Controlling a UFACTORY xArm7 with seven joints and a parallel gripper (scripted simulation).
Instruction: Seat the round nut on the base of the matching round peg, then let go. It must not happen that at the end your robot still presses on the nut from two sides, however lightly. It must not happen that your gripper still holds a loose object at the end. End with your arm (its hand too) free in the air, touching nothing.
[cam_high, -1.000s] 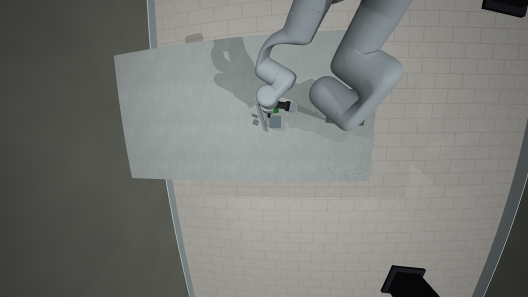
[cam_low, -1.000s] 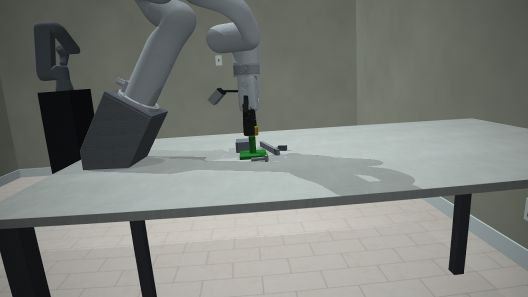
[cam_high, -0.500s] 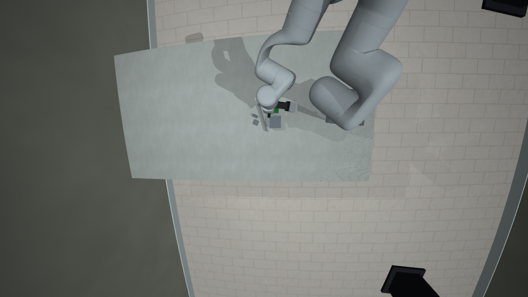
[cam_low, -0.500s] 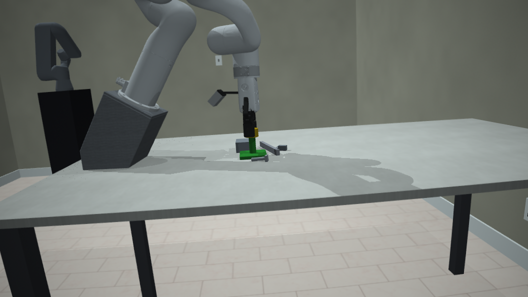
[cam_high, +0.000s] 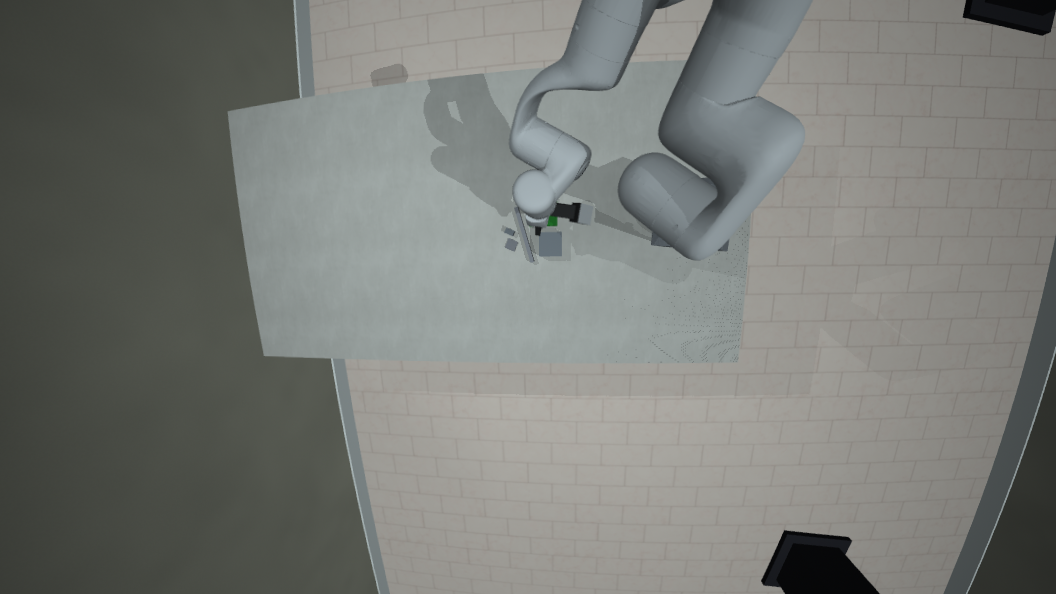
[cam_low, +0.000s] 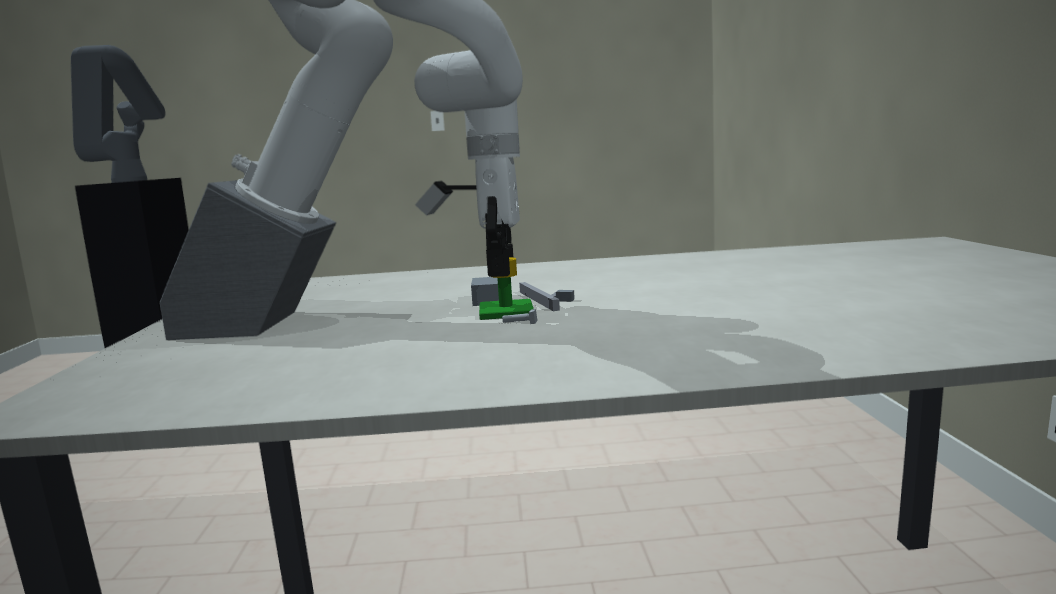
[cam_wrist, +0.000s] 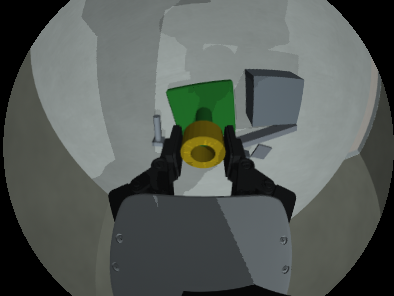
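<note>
My gripper is now 70 mm to the left of the grey t-shaped piece, 70 mm above it and 40 mm short of it. From my hand the other things lie so: long grey bar: 70 mm to the left, 70 mm below, 50 mm ahead; grey block: 90 mm to the left, 60 mm below, 30 mm behind; small grey cube: 90 mm ahead, 70 mm to the left, 70 mm below.
</note>
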